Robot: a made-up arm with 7 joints.
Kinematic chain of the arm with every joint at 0, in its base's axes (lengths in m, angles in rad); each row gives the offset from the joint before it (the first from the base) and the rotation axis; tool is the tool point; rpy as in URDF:
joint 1: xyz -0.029 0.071 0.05 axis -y
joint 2: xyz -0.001 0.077 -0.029 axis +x
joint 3: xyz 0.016 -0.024 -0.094 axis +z
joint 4: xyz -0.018 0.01 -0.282 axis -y
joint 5: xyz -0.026 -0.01 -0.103 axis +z
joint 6: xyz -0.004 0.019 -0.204 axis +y
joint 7: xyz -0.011 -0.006 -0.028 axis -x
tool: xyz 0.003 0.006 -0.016 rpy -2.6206 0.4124 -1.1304
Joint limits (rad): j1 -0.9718..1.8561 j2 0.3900..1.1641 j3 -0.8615..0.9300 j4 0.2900..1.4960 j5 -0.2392..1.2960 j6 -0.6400..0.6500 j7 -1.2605..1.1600
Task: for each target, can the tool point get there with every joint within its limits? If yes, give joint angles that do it. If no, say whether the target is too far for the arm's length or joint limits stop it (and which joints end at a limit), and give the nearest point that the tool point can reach.
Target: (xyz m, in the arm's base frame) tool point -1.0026 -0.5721 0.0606
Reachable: no: too far | nearest point -0.3709 0.0528 -0.4187 | short by 1.010 m
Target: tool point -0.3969 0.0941 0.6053
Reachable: no: joint limits stop it (at a limit: joint 1, joint 2, joint 4, joint 5, joint 6) | nearest point -0.0095 0.5549 0.3955 | short by 0.638 m
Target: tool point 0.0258 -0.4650 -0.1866
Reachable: no: joint limits stop it (at a limit: joint 2, joint 3, joint 4, joint 5, joint 6) | nearest point 0.0977 0.0539 -0.4970 | short by 0.609 m
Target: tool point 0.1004 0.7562 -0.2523
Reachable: yes | joints -0.0791 0.9991 0.6388 0.7705 0.2321 -0.0007 -0.6783
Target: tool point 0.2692 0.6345 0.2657
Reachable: yes | joints 1.2971 0.9723 0.4289 1.2392 0.9517 -0.4133 0.8868
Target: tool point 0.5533 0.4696 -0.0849
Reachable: yes | joints 0.9028 0.6019 -0.0271 1.0206 0.8538 0.1697 -0.8755
